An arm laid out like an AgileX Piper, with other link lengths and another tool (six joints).
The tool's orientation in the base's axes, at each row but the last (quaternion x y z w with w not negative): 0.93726, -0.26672, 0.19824, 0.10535; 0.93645, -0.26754, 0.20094, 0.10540; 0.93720, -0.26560, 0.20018, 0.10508; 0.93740, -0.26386, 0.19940, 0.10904; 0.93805, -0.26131, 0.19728, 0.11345; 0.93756, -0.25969, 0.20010, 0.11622; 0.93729, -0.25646, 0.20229, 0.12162; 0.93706, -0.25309, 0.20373, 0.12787
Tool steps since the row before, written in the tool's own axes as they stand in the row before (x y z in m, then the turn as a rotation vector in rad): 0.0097, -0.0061, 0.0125, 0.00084, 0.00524, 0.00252; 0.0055, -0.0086, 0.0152, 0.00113, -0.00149, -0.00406; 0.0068, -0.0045, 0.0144, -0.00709, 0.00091, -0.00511; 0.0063, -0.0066, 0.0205, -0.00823, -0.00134, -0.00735; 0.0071, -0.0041, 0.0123, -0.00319, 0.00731, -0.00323; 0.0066, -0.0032, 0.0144, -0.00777, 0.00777, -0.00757; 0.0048, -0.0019, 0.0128, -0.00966, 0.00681, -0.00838; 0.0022, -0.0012, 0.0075, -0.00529, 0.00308, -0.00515
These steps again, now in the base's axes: 0.0148, -0.0031, -0.0076, -0.00139, -0.00553, -0.00143; 0.0138, 0.0000, -0.0120, 0.00039, 0.00196, 0.00400; 0.0123, -0.0037, -0.0104, -0.00764, 0.00402, 0.00161; 0.0150, -0.0037, -0.0163, -0.00803, 0.00711, 0.00291; 0.0116, -0.0036, -0.0084, -0.00742, -0.00368, 0.00233; 0.0114, -0.0049, -0.0103, -0.01263, -0.00065, 0.00426; 0.0088, -0.0047, -0.0095, -0.01386, 0.00124, 0.00403; 0.0047, -0.0025, -0.0058, -0.00743, 0.00141, 0.00261
